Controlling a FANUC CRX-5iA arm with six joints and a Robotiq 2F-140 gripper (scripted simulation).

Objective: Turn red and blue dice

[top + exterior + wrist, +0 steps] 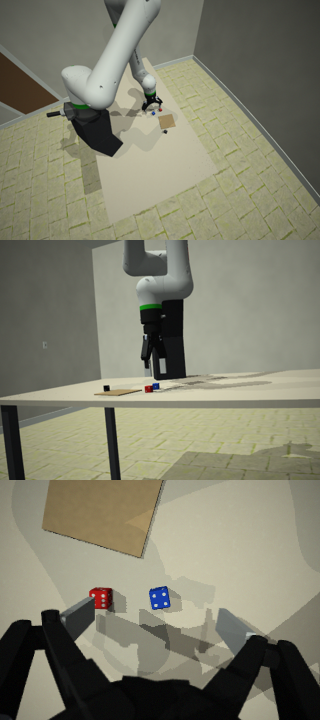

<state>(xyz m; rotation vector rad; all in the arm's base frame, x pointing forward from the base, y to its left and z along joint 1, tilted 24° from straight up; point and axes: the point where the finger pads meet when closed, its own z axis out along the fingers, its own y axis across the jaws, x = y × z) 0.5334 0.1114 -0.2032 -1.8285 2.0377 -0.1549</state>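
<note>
My gripper is now 60 mm above the blue die and 10 mm to the left of it. Round my hand: red die 80 mm ahead, 60 mm below, 10 mm to the right; then black die 240 mm to the right, 60 mm below, 10 mm ahead; then brown mat 150 mm to the right, 70 mm below, 70 mm ahead.
</note>
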